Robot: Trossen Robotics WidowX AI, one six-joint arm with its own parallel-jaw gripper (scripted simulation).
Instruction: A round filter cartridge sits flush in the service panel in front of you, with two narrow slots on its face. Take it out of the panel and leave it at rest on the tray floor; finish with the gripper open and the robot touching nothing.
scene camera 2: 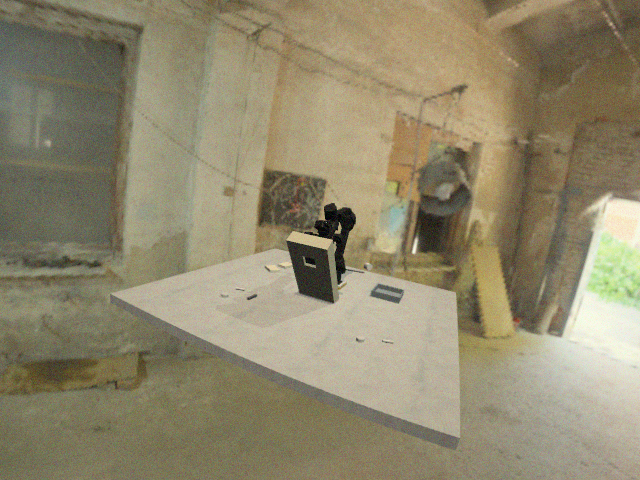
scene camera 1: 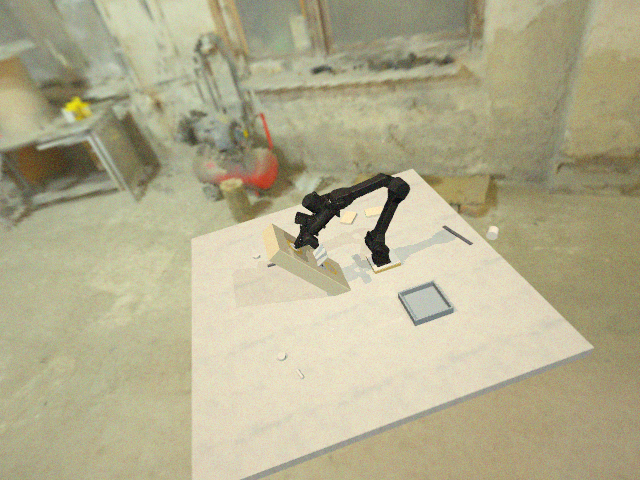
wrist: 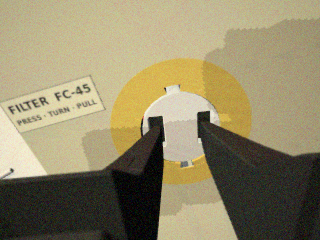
Labels:
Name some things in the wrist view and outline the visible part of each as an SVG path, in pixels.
My gripper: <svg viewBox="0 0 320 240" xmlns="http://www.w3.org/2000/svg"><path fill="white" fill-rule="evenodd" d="M161 126L153 126L125 153L103 170L1 179L0 240L157 240L164 168ZM200 122L200 138L205 159L238 240L320 240L320 153L302 153L302 155L293 156L242 137L208 121Z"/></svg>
A round filter cartridge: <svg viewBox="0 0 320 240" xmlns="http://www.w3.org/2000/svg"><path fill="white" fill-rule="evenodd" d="M166 87L166 95L153 102L145 111L143 116L143 135L153 126L161 126L164 159L176 162L188 161L204 154L200 138L200 122L208 121L220 126L219 117L214 106L206 98L195 93L180 91L178 85Z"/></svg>

